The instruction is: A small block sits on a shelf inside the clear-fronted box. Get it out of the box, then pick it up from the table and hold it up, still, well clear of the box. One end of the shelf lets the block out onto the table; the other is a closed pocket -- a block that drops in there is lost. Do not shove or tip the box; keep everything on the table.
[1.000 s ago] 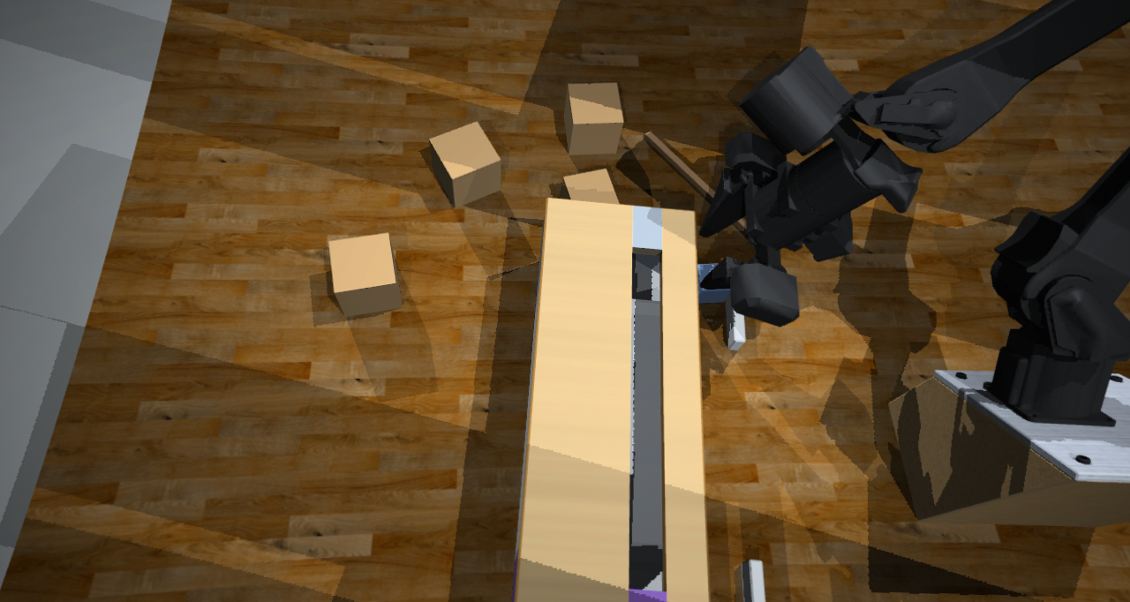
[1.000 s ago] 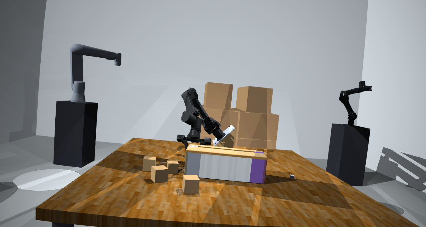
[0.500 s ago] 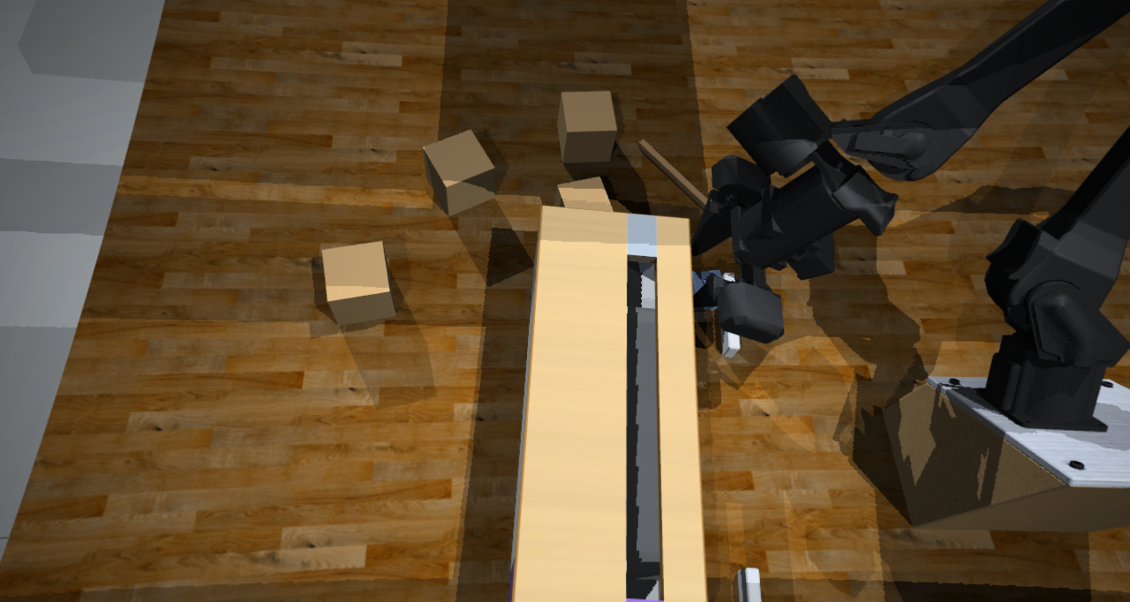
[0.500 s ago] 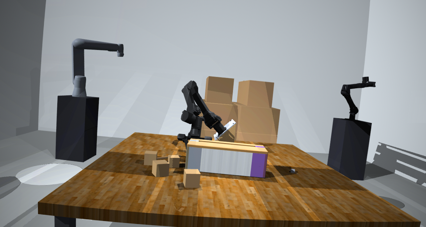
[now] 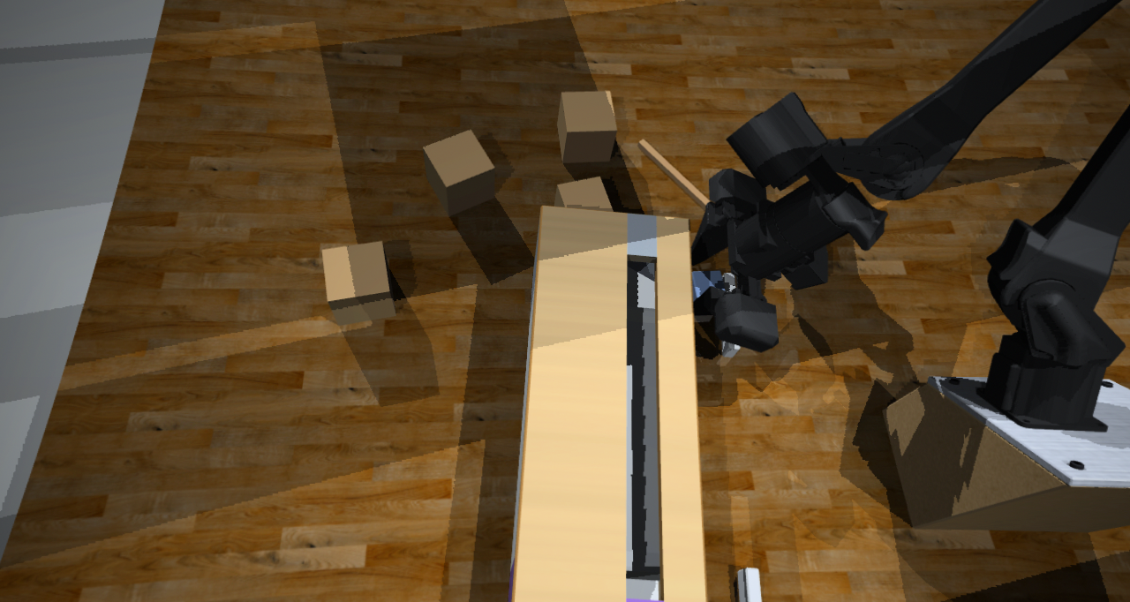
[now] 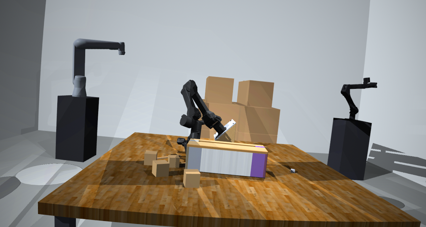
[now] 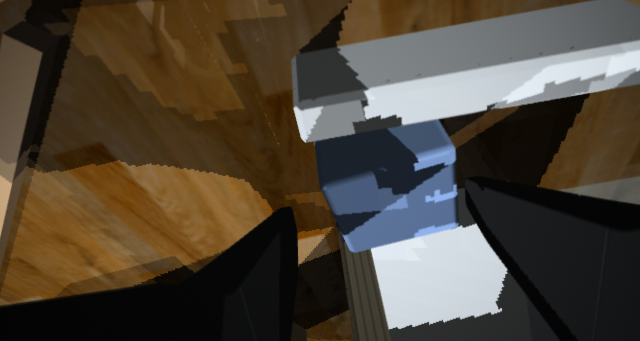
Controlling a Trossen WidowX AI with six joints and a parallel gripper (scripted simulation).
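The thin wooden stick is 140 mm to the right of my gripper tip, 10 mm below it and 10 mm behind it. Also, from my gripper tip: long box (170 mm to the left, 70 mm ahead, 50 mm above); then small blue block (20 mm behind); then small grey piece (540 mm to the left, 50 mm ahead, 10 mm below).
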